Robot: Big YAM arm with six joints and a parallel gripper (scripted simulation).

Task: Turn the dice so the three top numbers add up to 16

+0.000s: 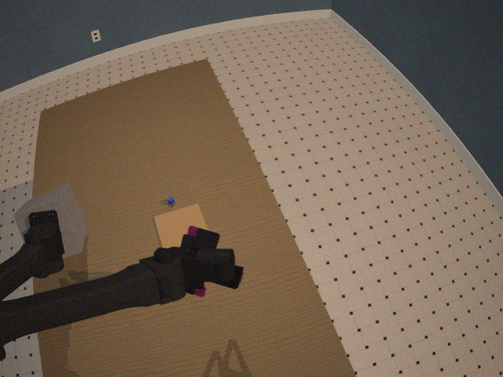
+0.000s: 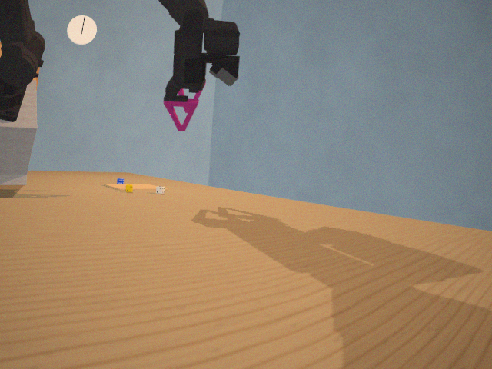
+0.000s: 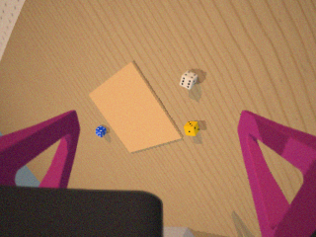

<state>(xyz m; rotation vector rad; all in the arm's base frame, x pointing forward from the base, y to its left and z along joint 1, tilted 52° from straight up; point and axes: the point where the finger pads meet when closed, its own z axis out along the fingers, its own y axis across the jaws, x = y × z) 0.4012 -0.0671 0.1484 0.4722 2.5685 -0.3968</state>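
Now: the white die 160 mm below my hand, 80 mm to the left of it and 20 mm behind it. The rest, counted from my hand: mat 220 mm to the left, 170 mm below, 40 mm behind; then blue die 320 mm to the left, 160 mm below, 50 mm behind; then yellow die 160 mm below, 110 mm to the left, 80 mm behind.
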